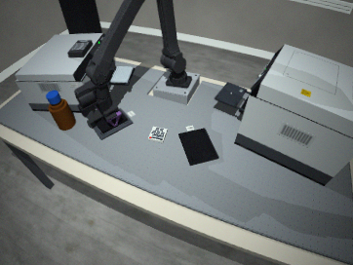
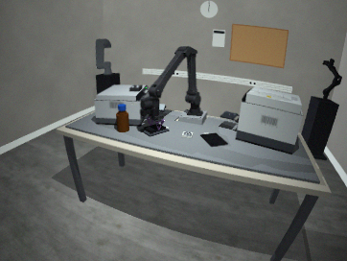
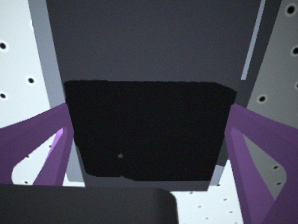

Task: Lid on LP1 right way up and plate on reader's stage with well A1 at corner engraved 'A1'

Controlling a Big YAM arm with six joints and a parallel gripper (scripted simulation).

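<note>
Right now my hand is right at the lidded plate. The rest, counted from my hand: label 90 mm behind, 60 mm to the left, 30 mm below; LP1 pad 20 mm below; brown capped bottle 210 mm to the right, 80 mm above, 60 mm ahead.
</note>
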